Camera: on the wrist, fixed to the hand. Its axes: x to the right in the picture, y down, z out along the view.
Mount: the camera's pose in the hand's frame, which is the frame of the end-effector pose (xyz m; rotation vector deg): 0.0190 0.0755 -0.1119 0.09 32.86 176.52
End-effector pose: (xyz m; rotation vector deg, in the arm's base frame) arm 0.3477 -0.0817 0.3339 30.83 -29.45 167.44
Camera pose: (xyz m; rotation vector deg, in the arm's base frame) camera 0.2801 -0.1117 0.2194 40.45 19.28 -11.58
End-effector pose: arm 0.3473 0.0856 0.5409 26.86 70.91 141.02
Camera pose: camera 0.2698 -0.0265 0.5417 -31.76 15.09 -23.82
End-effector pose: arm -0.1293 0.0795 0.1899 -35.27 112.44 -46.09
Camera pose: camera -0.2440 0.1493 0.1664 136.10 53.53 64.08
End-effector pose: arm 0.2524 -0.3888 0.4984 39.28 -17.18 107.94
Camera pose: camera 0.1429 -0.3491 0.4276 33.35 23.22 -72.06
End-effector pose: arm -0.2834 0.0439 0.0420 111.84 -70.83 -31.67
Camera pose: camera -0.2412 0.0480 0.1716 -65.63 -103.78 76.93
